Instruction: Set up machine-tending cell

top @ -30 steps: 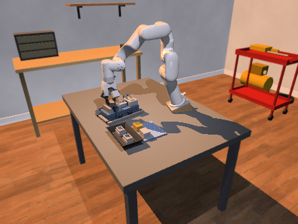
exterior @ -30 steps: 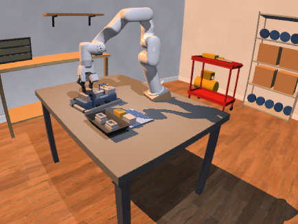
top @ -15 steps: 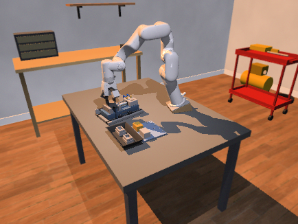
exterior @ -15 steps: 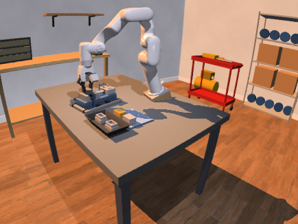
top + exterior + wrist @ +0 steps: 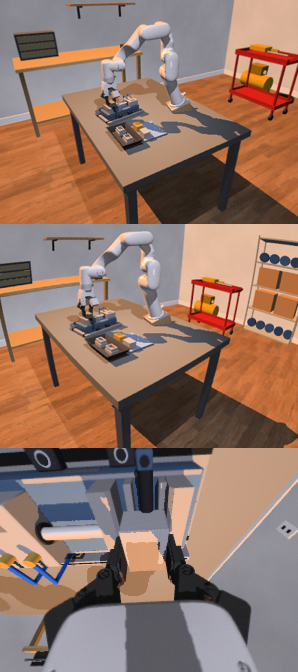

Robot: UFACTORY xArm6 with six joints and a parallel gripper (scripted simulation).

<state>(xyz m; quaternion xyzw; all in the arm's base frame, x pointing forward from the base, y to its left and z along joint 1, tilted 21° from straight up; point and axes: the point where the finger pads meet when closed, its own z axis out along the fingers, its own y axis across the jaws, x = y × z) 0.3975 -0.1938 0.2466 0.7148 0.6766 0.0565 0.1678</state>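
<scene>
The aluminium blank is 20 mm below my hand. The rest, counted from my hand: vise: 80 mm below, 70 mm behind, 10 mm to the left; work stop rod: 50 mm to the left, 30 mm below, 10 mm ahead; white cylinder rod: 90 mm behind, 50 mm below, 10 mm to the left.
</scene>
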